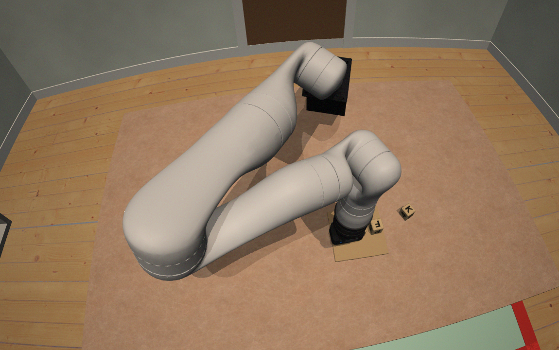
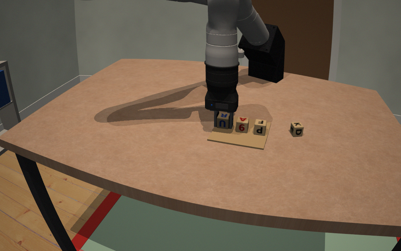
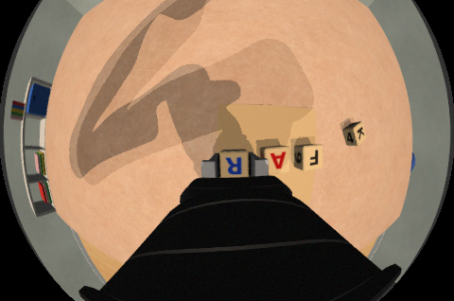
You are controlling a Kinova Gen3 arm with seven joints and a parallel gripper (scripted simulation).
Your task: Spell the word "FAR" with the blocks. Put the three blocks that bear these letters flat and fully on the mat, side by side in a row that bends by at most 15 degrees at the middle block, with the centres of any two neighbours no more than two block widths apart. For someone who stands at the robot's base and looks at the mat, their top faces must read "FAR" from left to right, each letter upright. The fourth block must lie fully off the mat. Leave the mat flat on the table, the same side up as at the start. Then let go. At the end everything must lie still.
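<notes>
My gripper is now right at the R block. From my hand the other things lie so: F block: 100 mm to the left, 10 mm below; tan mat: 50 mm to the left, 20 mm below; K block: 200 mm to the left, 30 mm behind, 10 mm below.
</notes>
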